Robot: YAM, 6 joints.
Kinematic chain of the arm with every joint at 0, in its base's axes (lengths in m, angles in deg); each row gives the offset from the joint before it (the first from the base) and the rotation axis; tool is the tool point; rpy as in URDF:
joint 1: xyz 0 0 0.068 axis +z
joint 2: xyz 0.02 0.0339 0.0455 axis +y
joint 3: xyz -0.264 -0.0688 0 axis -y
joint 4: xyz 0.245 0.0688 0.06 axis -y
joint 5: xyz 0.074 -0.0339 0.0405 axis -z
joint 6: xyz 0.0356 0 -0.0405 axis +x
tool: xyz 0 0 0 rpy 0 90 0
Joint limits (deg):
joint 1: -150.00..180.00
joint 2: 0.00..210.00
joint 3: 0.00..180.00
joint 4: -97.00..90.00
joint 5: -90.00..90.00
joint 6: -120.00..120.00
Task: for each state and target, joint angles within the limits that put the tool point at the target. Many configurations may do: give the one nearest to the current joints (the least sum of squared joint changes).
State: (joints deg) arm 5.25 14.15 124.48 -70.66 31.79 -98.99
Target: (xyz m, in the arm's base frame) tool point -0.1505 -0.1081 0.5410
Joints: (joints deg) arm 29.39 31.35 123.74 -64.76 34.82 -98.99
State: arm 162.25 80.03 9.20 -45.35 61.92 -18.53
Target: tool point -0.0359 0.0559 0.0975
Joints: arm 152.30 74.69 9.29 -58.56 67.16 -18.53
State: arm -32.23 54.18 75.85 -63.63 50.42 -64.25
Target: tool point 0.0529 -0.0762 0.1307
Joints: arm -39.13 65.14 20.24 -66.37 46.26 -64.25
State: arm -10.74 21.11 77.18 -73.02 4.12 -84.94
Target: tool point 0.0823 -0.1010 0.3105
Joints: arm -47.26 47.54 56.14 -68.20 13.17 -84.94
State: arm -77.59 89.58 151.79 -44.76 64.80 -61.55
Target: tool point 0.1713 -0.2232 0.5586
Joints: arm -45.99 95.47 135.97 -54.94 63.57 -61.55
